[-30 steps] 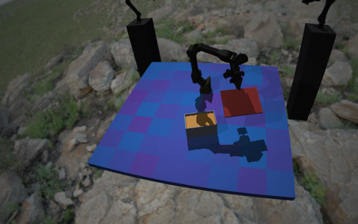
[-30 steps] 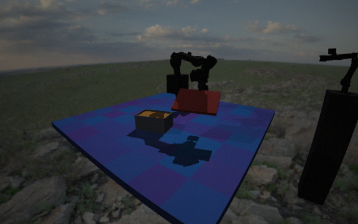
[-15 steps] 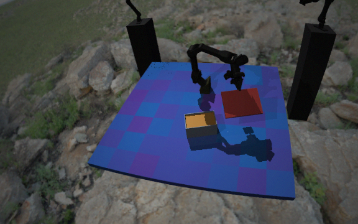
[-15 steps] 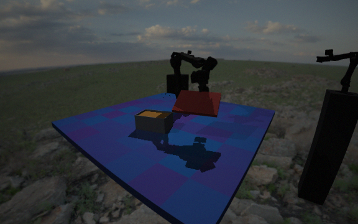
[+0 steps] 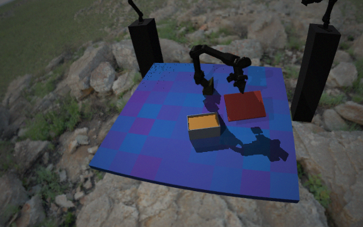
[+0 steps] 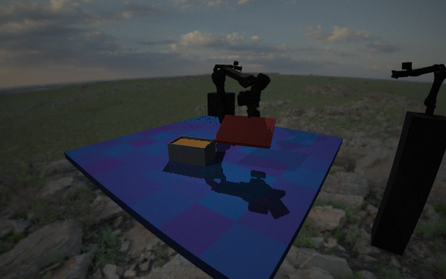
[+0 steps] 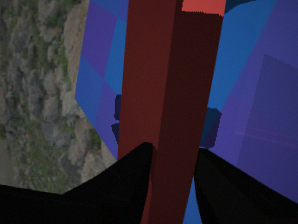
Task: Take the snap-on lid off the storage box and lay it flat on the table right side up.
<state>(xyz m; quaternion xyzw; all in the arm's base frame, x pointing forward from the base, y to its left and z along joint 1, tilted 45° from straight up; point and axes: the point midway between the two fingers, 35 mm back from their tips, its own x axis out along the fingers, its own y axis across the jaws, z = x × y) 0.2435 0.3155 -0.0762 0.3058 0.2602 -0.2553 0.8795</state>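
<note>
The red lid is 70 mm ahead of my gripper tip, 30 mm below it and 20 mm to the left of it. Round my gripper tip: storage box 240 mm to the right, 160 mm below, 150 mm ahead.
</note>
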